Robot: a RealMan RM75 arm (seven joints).
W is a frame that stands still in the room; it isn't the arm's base.
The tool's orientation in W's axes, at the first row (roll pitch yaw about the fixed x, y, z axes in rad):
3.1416 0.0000 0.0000
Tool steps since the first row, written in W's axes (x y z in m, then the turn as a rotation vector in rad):
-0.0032 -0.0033 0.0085 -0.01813 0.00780 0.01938
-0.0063 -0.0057 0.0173 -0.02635 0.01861 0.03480
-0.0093 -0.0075 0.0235 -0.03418 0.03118 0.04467
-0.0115 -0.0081 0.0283 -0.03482 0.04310 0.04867
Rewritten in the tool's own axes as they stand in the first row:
-0.0032 0.0033 -0.0085 -0.01813 -0.00780 -0.01938
-0.0063 0.0057 -0.0173 -0.02635 -0.01861 -0.03480
-0.0093 0.0075 -0.0235 -0.03418 -0.03118 -0.04467
-0.0115 0.0081 -0.0283 -0.03482 -0.04310 -0.04867

